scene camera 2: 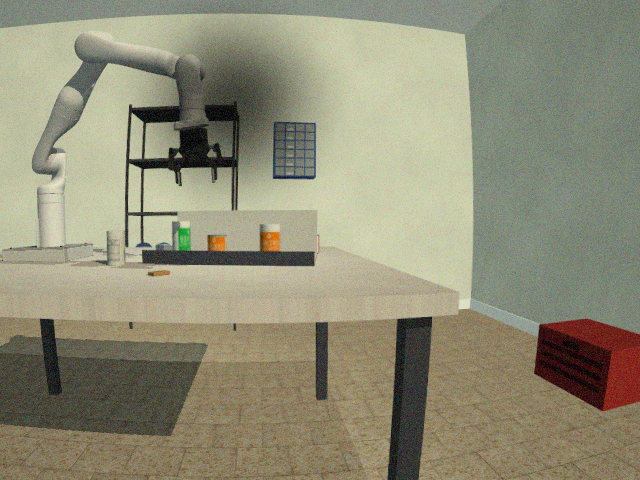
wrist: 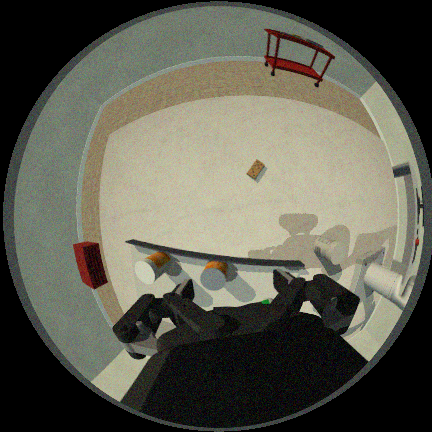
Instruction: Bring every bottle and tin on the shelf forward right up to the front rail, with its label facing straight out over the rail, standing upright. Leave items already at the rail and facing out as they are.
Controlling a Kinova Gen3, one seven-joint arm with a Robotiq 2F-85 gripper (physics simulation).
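Where they show: gripper, fingertip midpoint: (scene camera 2: 196,184) (wrist: 233,283); arm's base, origin of the base link: (scene camera 2: 52,246) (wrist: 369,273).
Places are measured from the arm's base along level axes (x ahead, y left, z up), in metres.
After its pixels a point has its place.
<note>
My gripper (scene camera 2: 196,182) @[x 0.497, y -0.282, z 0.176 m] (wrist: 233,283) @[x 0.497, y -0.282, z 0.176 m] is open and empty, high above the shelf. An orange bottle with a white cap (scene camera 2: 269,238) @[x 0.694, y -0.298, z 0.030 m] (wrist: 160,258) @[x 0.677, y -0.286, z 0.016 m] stands upright at the right, close behind the dark front rail (scene camera 2: 227,258) @[x 0.581, y -0.270, z -0.024 m] (wrist: 200,253) @[x 0.588, y -0.272, z -0.032 m]. A short orange tin with a grey lid (scene camera 2: 216,243) @[x 0.552, y -0.255, z 0.016 m] (wrist: 215,276) @[x 0.548, y -0.234, z 0.039 m] stands upright mid-shelf near the rail. Lettering on both shows over the rail. A green bottle with a white cap (scene camera 2: 184,237) @[x 0.461, y -0.100, z 0.028 m] stands upright at the left, its lettering visible; a green sliver (wrist: 266,302) @[x 0.448, y -0.101, z -0.006 m] shows behind my fingers. A grey-white item (scene camera 2: 175,235) @[x 0.433, y -0.097, z 0.034 m] is partly hidden behind it.
A whitish cylinder (scene camera 2: 115,248) @[x 0.265, y -0.231, z 0.005 m] (wrist: 329,247) @[x 0.282, y -0.225, z 0.040 m] stands on the table (scene camera 2: 361,289) @[x 0.771, y -0.733, z -0.043 m] left of the shelf. A small brown block (scene camera 2: 158,272) @[x 0.405, y -0.462, z -0.036 m] (wrist: 256,170) @[x 0.404, y -0.441, z -0.035 m] lies in front of the rail. The shelf's pale back panel (scene camera 2: 294,227) @[x 0.831, y -0.041, z 0.056 m] rises behind the items. The arm's base (scene camera 2: 51,222) @[x 0.012, y -0.043, z 0.079 m] stands farther left.
</note>
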